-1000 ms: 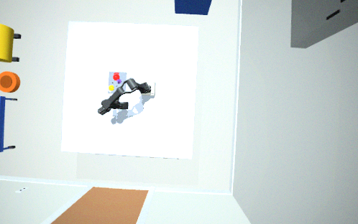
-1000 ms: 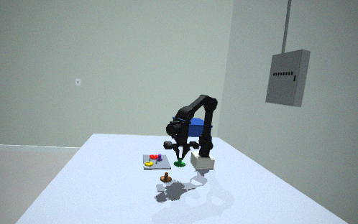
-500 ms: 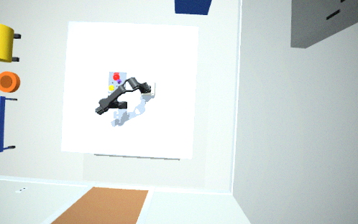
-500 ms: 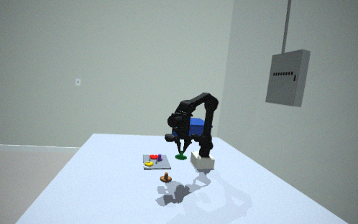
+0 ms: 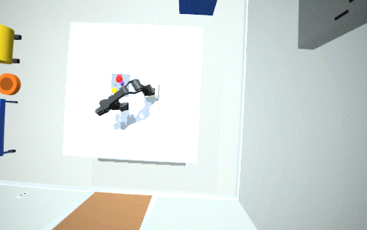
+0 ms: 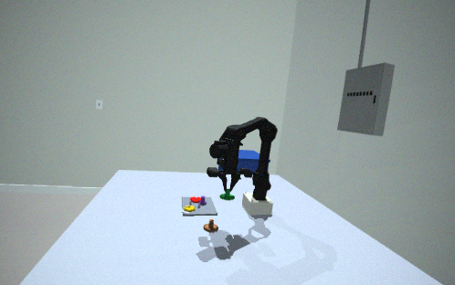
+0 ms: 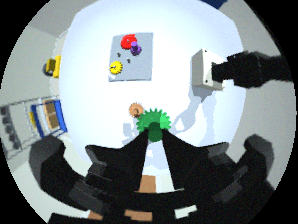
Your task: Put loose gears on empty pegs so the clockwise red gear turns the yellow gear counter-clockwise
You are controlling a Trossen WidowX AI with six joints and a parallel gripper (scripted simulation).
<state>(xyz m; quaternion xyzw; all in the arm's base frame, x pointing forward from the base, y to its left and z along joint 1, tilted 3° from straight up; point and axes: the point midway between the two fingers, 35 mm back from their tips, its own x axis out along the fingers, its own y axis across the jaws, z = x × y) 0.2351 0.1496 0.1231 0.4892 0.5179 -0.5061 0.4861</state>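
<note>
My gripper tip is 230 mm to the left of the purple gear, 140 mm above it and 60 mm short of it. Round my gripper tip: green gear: 10 mm below; then yellow gear: 160 mm to the right, 150 mm below, 140 mm ahead; then brown gear: 150 mm below, 60 mm ahead, 10 mm to the left.
</note>
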